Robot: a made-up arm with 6 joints. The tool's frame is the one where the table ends.
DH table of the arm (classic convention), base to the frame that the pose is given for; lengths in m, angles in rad. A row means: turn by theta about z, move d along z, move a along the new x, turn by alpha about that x. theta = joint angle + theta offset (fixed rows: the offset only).
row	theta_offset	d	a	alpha
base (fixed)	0	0.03	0	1.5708
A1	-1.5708	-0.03	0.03	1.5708
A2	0	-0.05	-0.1	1.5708
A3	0	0.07	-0.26	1.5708
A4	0.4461	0	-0.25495	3.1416
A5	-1.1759	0	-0.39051	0
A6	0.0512	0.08	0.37	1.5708
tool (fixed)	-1.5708	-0.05	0	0
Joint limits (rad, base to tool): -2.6..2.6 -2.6..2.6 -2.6..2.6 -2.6..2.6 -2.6..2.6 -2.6..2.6
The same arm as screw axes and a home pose.
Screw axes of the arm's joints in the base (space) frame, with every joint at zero. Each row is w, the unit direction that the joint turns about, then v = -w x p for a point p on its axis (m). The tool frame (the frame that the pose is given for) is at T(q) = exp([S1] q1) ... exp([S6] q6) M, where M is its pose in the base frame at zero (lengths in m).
S1: w 0 -1 0 v 0.03 0 0
S2: w -1 0 0 v 0 0 0.03
S3: w 0 1 0 v -0.1 0 0.05
S4: w 1 0 0 v 0 0.36 -0.1
S5: w -1 0 0 v 0 -0.59 -0.01
S6: w -1 0 0 v 0 -0.57 -0.4
M: xyz -0.03 -0.03 0.52 (m) quaternion w x y z 1 0.000004 0.000005 -0.000011
Joint limits (rad, base to tool): -2.6..2.6 -2.6..2.6 -2.6..2.6 -2.6..2.6 -2.6..2.6 -2.6..2.6

